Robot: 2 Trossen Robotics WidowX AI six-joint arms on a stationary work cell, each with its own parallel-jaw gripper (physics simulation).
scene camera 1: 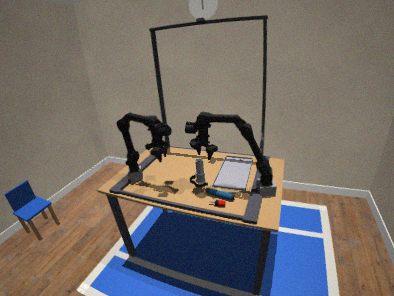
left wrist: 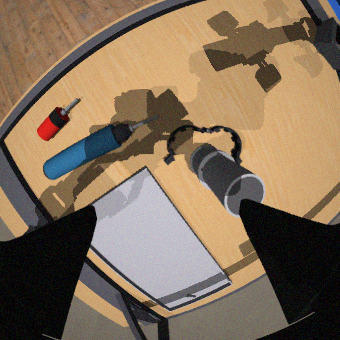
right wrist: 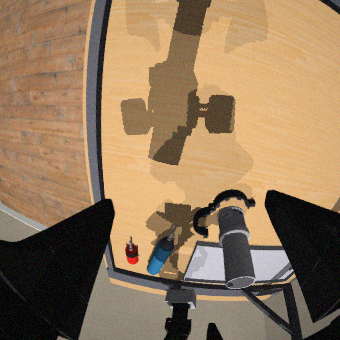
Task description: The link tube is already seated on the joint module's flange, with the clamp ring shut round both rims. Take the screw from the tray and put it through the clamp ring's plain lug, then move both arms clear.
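Places are measured from the left arm's base along level axes (x back, y right, z up), in millimetres.
Pixels of known places: left gripper, between the fingertips: [scene camera 1: 204, 157] [left wrist: 168, 210] [right wrist: 190, 325]; right gripper, between the fingertips: [scene camera 1: 163, 159] [left wrist: 337, 21] [right wrist: 191, 203]; left arm's base, origin of its link: [scene camera 1: 266, 182] [right wrist: 180, 304]; right arm's base, origin of its link: [scene camera 1: 134, 169].
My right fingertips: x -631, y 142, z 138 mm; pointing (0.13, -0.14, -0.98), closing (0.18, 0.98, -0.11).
Observation:
For each thing: its top centre in the pictures, then the offset to it from my right fingertips. "spot": a spot on its surface instead.
- link tube, centre of its top: [left wrist: 245, 196] [right wrist: 240, 282] [scene camera 1: 199, 160] dx +227, dy +44, dz -48 mm
- joint module, centre of its top: [left wrist: 217, 170] [right wrist: 234, 238] dx +227, dy +44, dz -144 mm
- black clamp ring, centre of its top: [left wrist: 207, 151] [right wrist: 223, 219] [scene camera 1: 198, 179] dx +213, dy +28, dz -186 mm
- grey tray, centre of its top: [left wrist: 160, 265] [right wrist: 253, 269] [scene camera 1: 234, 170] dx +475, dy +118, dz -192 mm
- small dark screw-like piece, centre of its top: [left wrist: 191, 297] dx +549, dy +281, dz -194 mm
- blue screwdriver, a spot on its surface: [left wrist: 90, 150] [right wrist: 161, 259] spot: dx +322, dy -134, dz -168 mm
- smaller red screwdriver, centre of its top: [left wrist: 53, 116] [right wrist: 129, 255] [scene camera 1: 216, 200] dx +315, dy -227, dz -174 mm
The link tube [scene camera 1: 199, 166] [left wrist: 225, 177] [right wrist: 237, 260] stands upright on the joint module [left wrist: 202, 156] [right wrist: 231, 218]. The black clamp ring [left wrist: 206, 130] [right wrist: 232, 193] appears spread open, low around the module's foot, not shut round the rims. The grey tray [scene camera 1: 232, 175] [left wrist: 160, 240] [right wrist: 205, 262] lies beside them; a small dark screw-like piece [left wrist: 191, 295] shows near its far end. My left gripper [scene camera 1: 204, 153] [left wrist: 168, 210] is open and empty, above and behind the tube. My right gripper [scene camera 1: 161, 155] [right wrist: 191, 203] is open and empty, high over the table, left of the tube in the scene view.
A blue screwdriver [scene camera 1: 220, 194] [left wrist: 90, 150] [right wrist: 161, 256] lies near the tray's front corner. A smaller red screwdriver [scene camera 1: 220, 203] [left wrist: 52, 123] [right wrist: 131, 254] lies nearer the table's front edge. A dark overhead frame [scene camera 1: 264, 75] rises behind the table.

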